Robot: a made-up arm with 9 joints.
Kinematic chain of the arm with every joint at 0, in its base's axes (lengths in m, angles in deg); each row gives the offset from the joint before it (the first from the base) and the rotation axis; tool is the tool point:
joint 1: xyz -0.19 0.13 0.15 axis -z
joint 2: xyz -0.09 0 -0.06 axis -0.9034 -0.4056 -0.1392
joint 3: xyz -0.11 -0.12 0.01 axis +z
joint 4: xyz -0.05 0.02 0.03 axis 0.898 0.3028 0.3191
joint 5: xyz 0 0.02 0.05 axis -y
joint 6: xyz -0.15 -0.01 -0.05 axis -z
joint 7: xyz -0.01 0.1 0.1 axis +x
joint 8: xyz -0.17 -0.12 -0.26 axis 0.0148 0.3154 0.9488
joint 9: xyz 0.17 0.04 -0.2 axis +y
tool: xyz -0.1 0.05 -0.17
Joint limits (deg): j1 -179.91..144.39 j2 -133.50..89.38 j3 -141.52..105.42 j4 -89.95..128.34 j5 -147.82..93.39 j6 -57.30..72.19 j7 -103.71..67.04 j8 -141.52..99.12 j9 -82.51..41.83
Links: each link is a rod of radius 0.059 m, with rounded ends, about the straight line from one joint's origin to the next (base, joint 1, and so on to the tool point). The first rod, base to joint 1, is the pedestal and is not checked.
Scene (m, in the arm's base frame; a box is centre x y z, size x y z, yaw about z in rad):
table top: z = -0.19
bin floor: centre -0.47 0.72 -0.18 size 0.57 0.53 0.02 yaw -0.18
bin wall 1: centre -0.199 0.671 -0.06 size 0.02 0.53 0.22 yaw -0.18
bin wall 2: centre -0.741 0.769 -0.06 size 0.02 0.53 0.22 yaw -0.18
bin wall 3: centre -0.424 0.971 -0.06 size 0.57 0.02 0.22 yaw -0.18
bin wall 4: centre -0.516 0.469 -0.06 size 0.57 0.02 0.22 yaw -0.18
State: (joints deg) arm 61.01 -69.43 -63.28 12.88 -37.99 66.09 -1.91 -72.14 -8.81
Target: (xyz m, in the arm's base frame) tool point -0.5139 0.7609 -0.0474
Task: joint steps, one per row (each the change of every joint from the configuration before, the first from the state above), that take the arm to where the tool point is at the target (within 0.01 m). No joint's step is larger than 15 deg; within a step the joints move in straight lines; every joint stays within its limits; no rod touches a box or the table.
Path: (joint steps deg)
1: -4.53 12.50 14.54 -8.42 12.92 -3.93 2.12 0.87 -4.92
2: -4.53 12.49 14.53 -8.43 12.92 -3.92 2.12 0.88 -4.93

